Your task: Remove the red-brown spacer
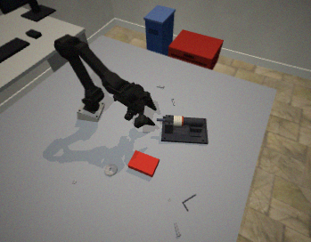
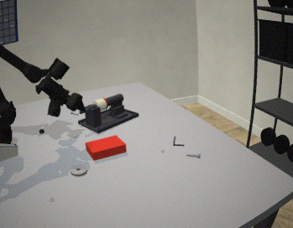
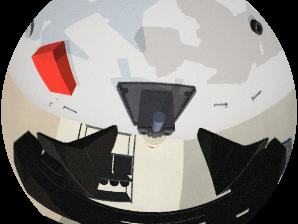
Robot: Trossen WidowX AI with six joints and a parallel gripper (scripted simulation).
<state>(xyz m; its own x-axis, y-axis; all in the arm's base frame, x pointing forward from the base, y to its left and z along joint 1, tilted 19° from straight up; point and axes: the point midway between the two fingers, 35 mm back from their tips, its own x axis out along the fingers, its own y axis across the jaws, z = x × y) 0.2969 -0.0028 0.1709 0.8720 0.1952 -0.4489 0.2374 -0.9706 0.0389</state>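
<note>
Right now the shaft is 130 mm ahead of my hand, 40 mm below it and 30 mm to the left of it. Round my hand: red-brown spacer 150 mm ahead, 40 mm to the left, 40 mm below; then fixture 160 mm ahead, 70 mm below, 40 mm to the left; then cream spacer 130 mm ahead, 40 mm below, 30 mm to the left.
</note>
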